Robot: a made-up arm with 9 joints. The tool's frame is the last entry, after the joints.
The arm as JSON. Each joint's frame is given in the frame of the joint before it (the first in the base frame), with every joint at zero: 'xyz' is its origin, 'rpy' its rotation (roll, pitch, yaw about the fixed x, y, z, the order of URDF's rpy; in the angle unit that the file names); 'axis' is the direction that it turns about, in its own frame. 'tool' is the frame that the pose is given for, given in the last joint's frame.
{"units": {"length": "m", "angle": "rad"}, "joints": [
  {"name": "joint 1", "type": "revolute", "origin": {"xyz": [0.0, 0.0, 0.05], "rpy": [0.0, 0.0, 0.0]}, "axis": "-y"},
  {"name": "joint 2", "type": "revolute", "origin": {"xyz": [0.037, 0.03, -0.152], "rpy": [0.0, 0.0, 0.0]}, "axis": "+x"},
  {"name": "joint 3", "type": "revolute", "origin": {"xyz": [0.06, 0.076, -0.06], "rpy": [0.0, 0.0, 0.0]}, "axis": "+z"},
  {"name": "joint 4", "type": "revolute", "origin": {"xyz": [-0.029, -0.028, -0.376], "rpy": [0.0, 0.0, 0.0]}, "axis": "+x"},
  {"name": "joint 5", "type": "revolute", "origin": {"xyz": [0.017, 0.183, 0.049], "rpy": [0.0, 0.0, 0.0]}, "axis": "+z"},
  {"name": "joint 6", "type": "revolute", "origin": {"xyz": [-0.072, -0.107, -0.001], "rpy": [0.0, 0.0, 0.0]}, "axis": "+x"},
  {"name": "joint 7", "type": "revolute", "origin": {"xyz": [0.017, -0.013, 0.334], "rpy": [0.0, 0.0, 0.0]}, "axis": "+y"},
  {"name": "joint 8", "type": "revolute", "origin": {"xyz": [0.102, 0.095, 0.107], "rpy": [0.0, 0.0, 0.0]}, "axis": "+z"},
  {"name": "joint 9", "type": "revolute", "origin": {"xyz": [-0.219, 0.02, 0.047], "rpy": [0.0, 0.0, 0.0]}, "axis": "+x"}
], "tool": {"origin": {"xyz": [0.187, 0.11, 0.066], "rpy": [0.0, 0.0, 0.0]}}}
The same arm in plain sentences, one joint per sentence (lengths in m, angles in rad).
The arm has nine revolute joints in a row. What follows holds with every joint at zero, and every direction is one of the base frame's. The first joint is mounted 0.05 m along +z from the base frame's origin and rotates about -y. The second joint is mounted 0.037 m along +x and 0.03 m along +y and 0.152 m along -z from the first joint and rotates about +x. The third joint is mounted 0.06 m along +x and 0.076 m along +y and 0.06 m along -z from the second joint and rotates about +z. The fourth joint is mounted 0.029 m along -x and 0.028 m along -y and 0.376 m along -z from the third joint and rotates about +x. The fifth joint is mounted 0.017 m along +x and 0.183 m along +y and 0.049 m along +z from the fourth joint and rotates about +z. The sixth joint is mounted 0.072 m along -x and 0.107 m along -y and 0.001 m along -z from the fifth joint and rotates about +x. The seventh joint is mounted 0.017 m along +x and 0.013 m along -y and 0.334 m along +z from the sixth joint and rotates about +y. The eighth joint is mounted 0.102 m along +x and 0.095 m along +y and 0.107 m along +z from the seventh joint and rotates about +z. The ninth joint is mounted 0.219 m along -x and 0.02 m along +y and 0.047 m along +z from the eighth joint and rotates about +x. The tool frame, which is the frame that the pose is given for, is mounted 0.187 m along +x and 0.11 m along +y and 0.066 m along +z from the ninth joint; its axes are parallel to the base frame's.
